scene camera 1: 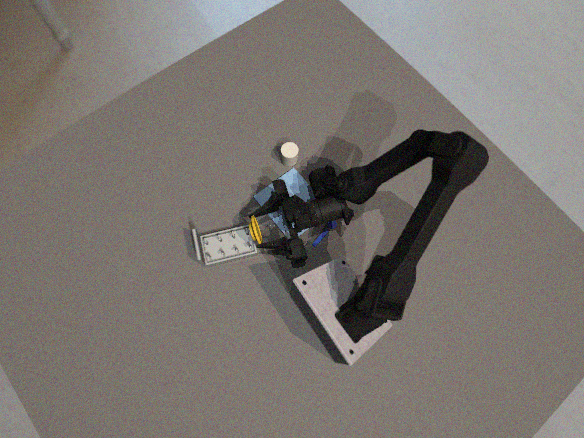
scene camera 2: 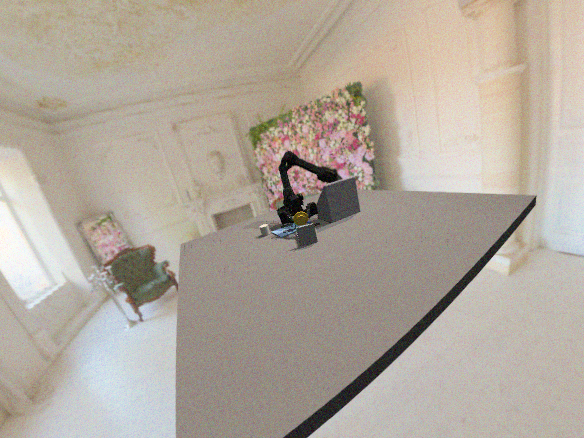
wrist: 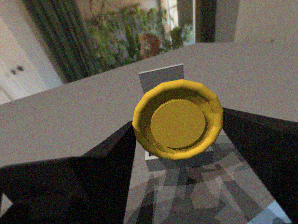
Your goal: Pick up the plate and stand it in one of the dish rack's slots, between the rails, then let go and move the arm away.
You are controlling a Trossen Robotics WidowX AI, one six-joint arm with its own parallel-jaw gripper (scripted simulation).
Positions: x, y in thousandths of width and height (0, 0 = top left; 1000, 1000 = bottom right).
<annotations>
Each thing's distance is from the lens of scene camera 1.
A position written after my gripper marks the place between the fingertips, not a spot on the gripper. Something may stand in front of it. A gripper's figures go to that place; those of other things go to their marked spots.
my gripper (scene camera 1: 432, 529): 88 cm
grey dish rack (scene camera 1: 407, 556): 94 cm
light blue mat (scene camera 1: 508, 424): 98 cm
</annotations>
